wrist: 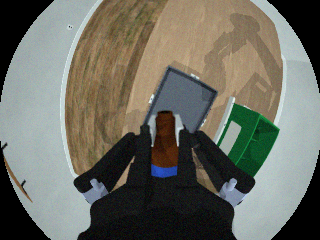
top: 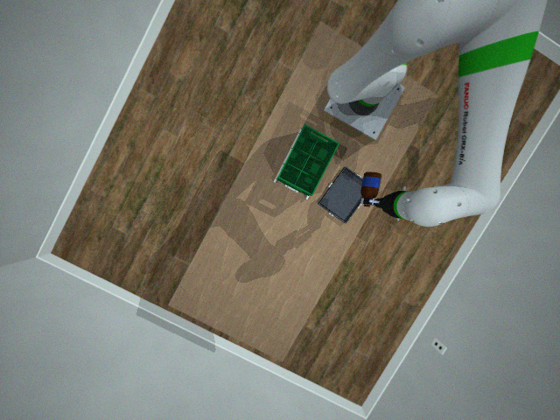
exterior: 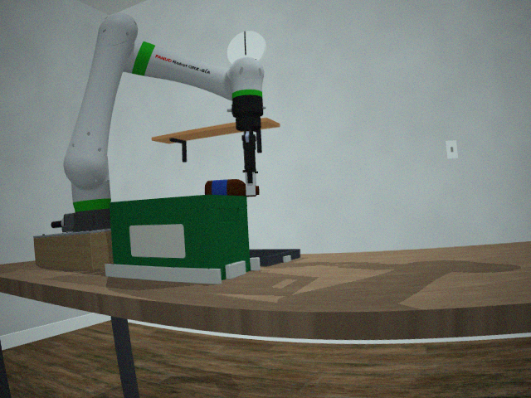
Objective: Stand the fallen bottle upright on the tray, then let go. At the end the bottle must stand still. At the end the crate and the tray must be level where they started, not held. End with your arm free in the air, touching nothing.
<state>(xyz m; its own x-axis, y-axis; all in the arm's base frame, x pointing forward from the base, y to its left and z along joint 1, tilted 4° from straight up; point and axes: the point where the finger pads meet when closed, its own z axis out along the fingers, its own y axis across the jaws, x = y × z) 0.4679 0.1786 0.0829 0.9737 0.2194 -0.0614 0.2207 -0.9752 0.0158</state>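
My gripper is now 50 mm past the bottle, 10 mm to the left of it and 20 mm above it. The rest, counted from my hand: green crate (80 mm behind, 320 mm to the right, 140 mm below); then tray (10 mm behind, 50 mm to the right, 210 mm below).
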